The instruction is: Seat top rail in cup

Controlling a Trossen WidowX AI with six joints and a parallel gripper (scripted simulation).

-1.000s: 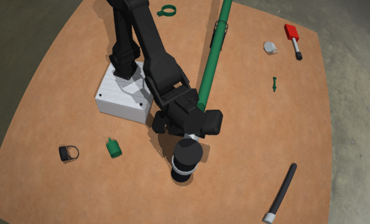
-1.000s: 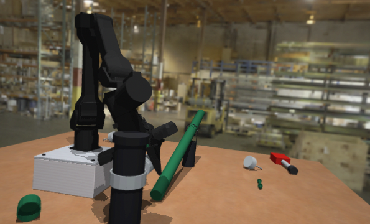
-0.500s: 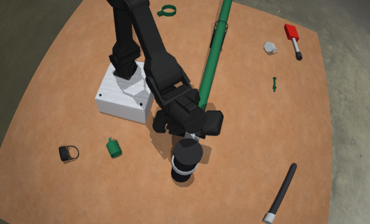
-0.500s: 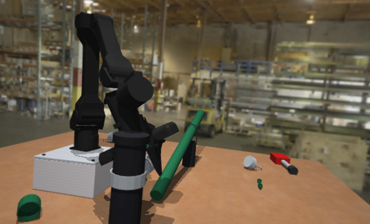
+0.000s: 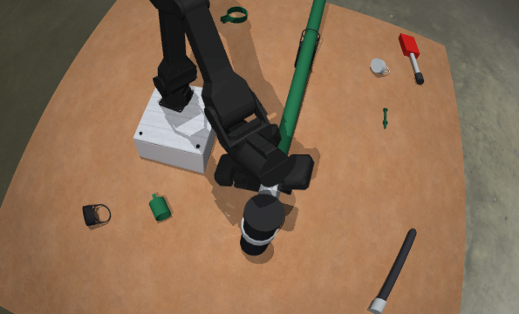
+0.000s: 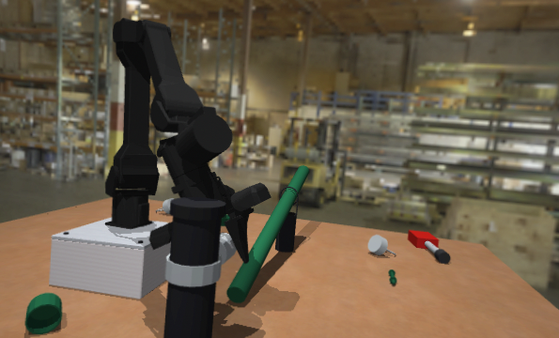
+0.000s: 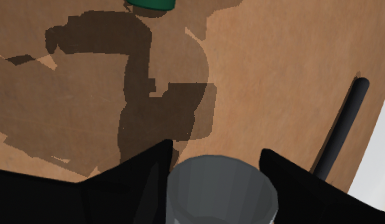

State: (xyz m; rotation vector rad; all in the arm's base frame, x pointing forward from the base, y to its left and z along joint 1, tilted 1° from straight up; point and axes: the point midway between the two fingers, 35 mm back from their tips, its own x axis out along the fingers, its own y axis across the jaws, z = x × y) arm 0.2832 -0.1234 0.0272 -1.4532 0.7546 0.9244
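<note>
Right now my gripper tip is 1 cm past the grey rail-end cup, 3 cm to the left of it and 3 cm below it. Also, from my gripper tip: green cap: 23 cm behind, 11 cm to the right, 7 cm below; line post: 7 cm behind, 43 cm to the left, 1 cm above; green bolt: 21 cm ahead, 37 cm to the left, 8 cm below.
</note>
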